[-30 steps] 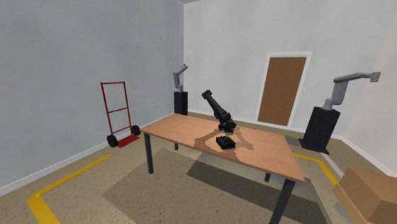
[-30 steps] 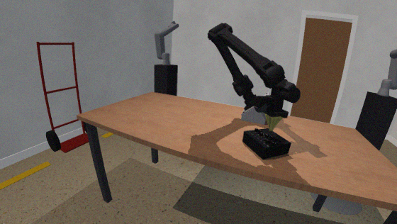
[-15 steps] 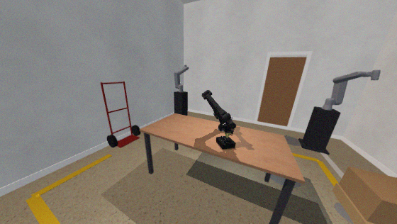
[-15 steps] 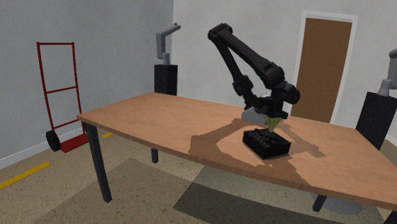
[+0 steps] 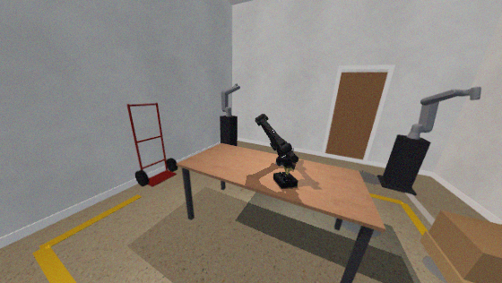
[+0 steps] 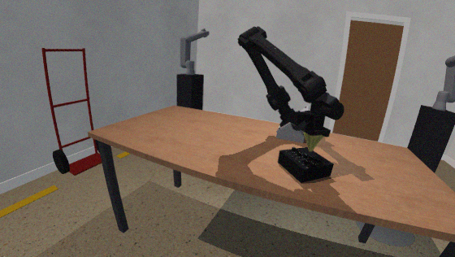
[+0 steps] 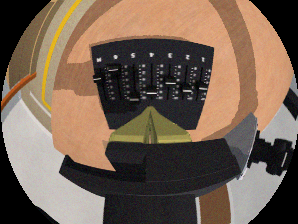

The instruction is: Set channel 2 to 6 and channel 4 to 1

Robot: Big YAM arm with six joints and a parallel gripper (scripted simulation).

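My gripper is now 1 cm short of the fader cap, 1 cm to the left of it and 2 cm above it.
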